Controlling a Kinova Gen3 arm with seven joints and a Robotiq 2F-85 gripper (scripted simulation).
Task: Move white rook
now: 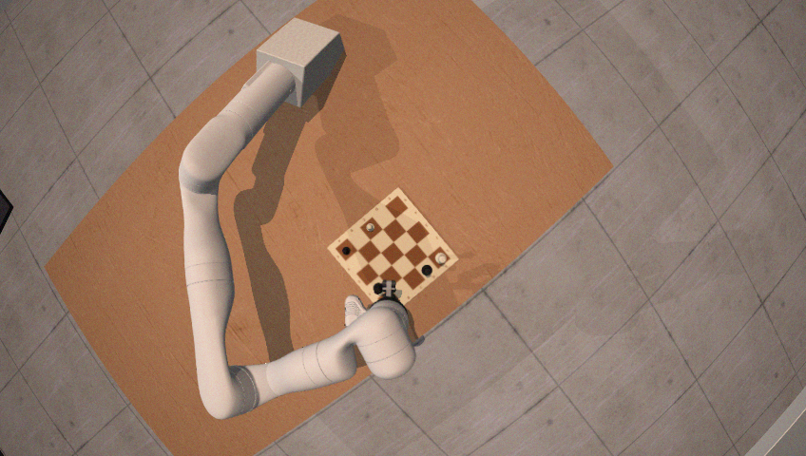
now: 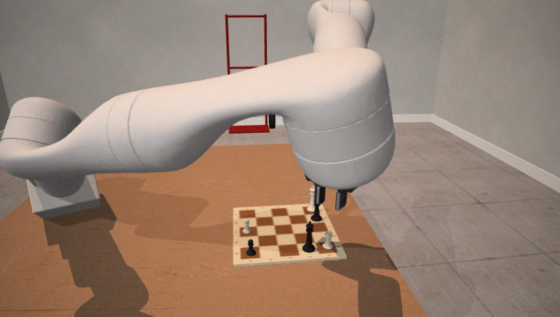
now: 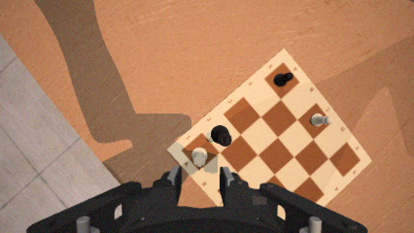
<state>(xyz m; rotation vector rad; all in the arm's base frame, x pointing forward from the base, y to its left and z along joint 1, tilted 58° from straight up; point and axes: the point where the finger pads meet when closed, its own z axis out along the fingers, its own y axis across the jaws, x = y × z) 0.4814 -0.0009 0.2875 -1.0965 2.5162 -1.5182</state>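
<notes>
The white rook lies 10 cm below my hand. Also, from my hand: tall white piece 3 cm ahead, 15 cm to the left, 8 cm below; then small chessboard 6 cm behind, 9 cm to the left, 11 cm below; then tall black piece 4 cm behind, 8 cm below.
</notes>
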